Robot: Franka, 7 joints.
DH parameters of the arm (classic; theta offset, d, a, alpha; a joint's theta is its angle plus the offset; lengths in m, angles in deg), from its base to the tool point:
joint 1: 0 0.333 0 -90
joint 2: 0 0 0 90
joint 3: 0 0.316 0.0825 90
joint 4: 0 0 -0.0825 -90
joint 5: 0 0.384 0 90
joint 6: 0 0 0.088 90
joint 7: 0 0.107 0 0
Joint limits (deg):
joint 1: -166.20..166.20
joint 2: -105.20..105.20
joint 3: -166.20..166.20
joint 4: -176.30..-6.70
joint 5: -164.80..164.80
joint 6: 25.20..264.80
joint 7: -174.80..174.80
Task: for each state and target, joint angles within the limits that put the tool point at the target. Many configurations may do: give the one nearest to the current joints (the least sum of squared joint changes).
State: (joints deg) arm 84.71 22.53 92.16 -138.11 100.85 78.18 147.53
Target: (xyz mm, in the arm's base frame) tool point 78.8 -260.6 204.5
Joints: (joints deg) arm 126.76 -2.13 135.30 -170.19 94.34 82.44 147.53
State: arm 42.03 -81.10 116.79 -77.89 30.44 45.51 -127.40
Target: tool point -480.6 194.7 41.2
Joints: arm 26.56 -92.31 116.97 -79.08 30.91 53.20 -127.40
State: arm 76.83 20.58 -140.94 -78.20 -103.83 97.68 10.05
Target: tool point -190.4 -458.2 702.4
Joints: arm 58.77 13.11 -161.35 -109.18 -94.89 88.59 10.05
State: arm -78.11 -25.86 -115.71 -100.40 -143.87 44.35 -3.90
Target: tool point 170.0 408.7 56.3
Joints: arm -118.20 -54.06 -161.87 -131.52 -127.80 45.75 -3.90
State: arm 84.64 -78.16 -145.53 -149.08 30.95 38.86 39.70
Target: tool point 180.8 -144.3 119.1
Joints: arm 78.01 -73.60 -151.80 -136.11 31.94 37.83 39.70
